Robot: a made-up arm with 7 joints.
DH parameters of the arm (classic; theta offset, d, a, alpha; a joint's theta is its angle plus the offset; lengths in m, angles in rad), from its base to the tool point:
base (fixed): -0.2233 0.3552 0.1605 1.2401
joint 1: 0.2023 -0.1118 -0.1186 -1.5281
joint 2: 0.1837 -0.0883 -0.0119 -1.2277
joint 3: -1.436 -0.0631 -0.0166 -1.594
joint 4: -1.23 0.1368 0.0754 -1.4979
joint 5: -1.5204 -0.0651 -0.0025 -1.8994
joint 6: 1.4 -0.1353 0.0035 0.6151
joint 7: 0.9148 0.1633 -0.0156 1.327
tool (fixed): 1.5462 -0.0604 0 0
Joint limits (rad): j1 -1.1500..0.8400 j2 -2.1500..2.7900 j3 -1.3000..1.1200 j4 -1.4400..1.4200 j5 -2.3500..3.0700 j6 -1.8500..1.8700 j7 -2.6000..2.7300
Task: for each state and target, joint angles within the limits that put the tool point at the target. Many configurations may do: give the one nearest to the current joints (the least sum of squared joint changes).
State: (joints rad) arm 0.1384 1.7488 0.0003 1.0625 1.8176 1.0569 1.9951
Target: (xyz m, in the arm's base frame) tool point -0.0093 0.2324 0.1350
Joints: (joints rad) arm 0.4238 1.6432 0.1397 1.0388 1.7855 1.0850 2.0072
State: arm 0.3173 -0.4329 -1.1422 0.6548 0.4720 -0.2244 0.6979
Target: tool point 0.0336 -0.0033 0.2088
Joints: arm 0.8400 -0.6343 -1.3000 0.5110 0.5904 -0.7488 0.3737
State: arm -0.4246 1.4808 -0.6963 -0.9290 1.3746 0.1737 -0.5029
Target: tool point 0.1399 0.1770 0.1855
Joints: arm -0.2314 0.9661 -0.8601 -1.0624 1.5537 -0.0204 -0.5836
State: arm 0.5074 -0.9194 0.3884 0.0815 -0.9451 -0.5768 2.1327
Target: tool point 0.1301 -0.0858 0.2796
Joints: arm 0.1487 -0.9489 0.0555 -0.1225 -1.1642 -1.0967 1.8965
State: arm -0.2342 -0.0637 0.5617 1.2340 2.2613 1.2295 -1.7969
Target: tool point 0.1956 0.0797 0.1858
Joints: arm -0.2700 -0.2693 0.6326 1.3367 2.2619 1.2658 -1.7396
